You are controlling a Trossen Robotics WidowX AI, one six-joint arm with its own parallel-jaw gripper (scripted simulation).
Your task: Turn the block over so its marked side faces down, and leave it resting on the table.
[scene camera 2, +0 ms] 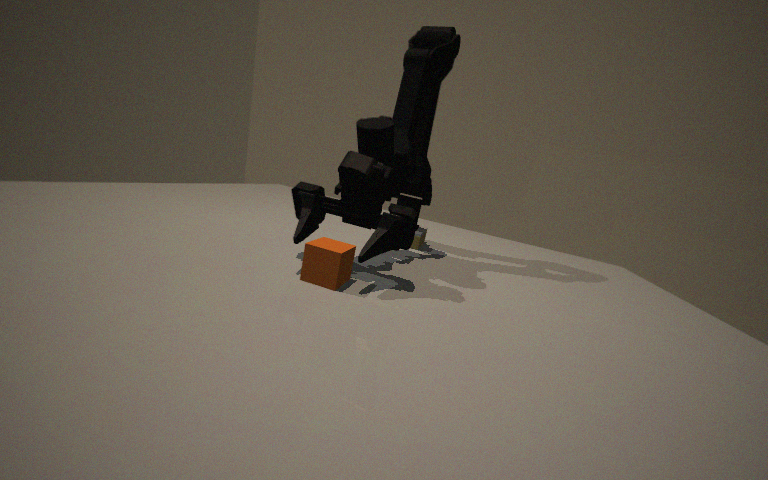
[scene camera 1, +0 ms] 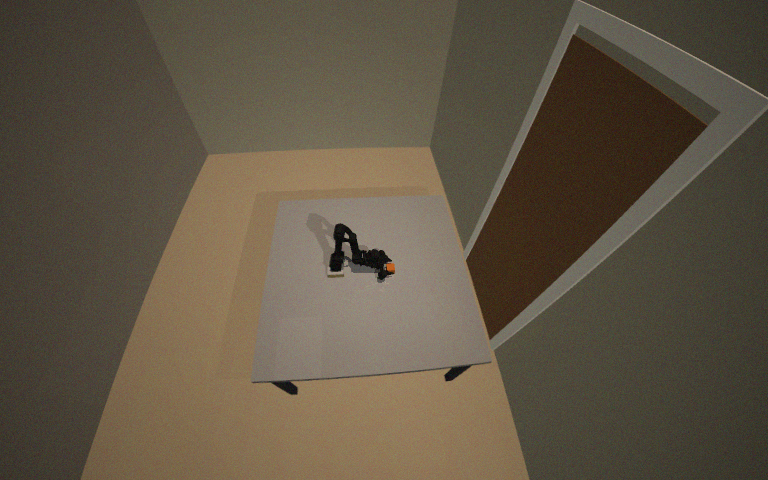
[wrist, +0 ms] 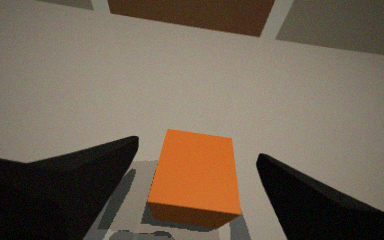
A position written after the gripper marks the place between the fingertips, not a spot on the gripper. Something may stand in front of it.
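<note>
An orange block (scene camera 2: 328, 263) is in the scene, and the wrist view shows the block too (wrist: 195, 183). The gripper (scene camera 2: 326, 250), which also appears in the wrist view (wrist: 198, 150), is open and holds nothing.
</note>
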